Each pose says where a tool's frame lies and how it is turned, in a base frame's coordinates. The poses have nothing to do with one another.
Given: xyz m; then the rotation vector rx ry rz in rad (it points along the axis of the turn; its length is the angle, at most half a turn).
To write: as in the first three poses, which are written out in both.
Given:
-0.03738, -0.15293, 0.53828, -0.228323, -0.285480, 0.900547
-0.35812, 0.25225, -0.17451, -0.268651, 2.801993, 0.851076
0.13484, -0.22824, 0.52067, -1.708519, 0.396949, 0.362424
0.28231, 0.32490, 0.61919, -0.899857, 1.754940, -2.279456
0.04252, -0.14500, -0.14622, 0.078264, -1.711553, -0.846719
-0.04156, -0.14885, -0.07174, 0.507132, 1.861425, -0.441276
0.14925, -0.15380, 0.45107, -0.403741, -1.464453, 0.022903
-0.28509, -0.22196, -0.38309, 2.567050, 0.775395, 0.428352
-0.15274, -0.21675, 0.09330, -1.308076, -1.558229, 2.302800
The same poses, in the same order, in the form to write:
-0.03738, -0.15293, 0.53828, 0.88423, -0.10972, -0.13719, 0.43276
-0.35812, 0.25225, -0.17451, 0.10028, -0.09090, 0.94803, 0.28795
0.13484, -0.22824, 0.52067, 0.62510, -0.74457, 0.17299, 0.15794
0.28231, 0.32490, 0.61919, 0.06365, -0.29793, 0.58104, -0.75470
0.04252, -0.14500, -0.14622, 0.57714, 0.03344, -0.73136, -0.36181
-0.04156, -0.14885, -0.07174, 0.54907, 0.21416, 0.78609, -0.18635
0.14925, -0.15380, 0.45107, 0.72509, -0.18301, -0.66381, 0.01038
-0.28509, -0.22196, -0.38309, 0.21139, 0.92394, 0.27908, 0.15417
-0.15274, -0.21675, 0.09330, 0.03440, -0.42544, -0.50681, 0.74897

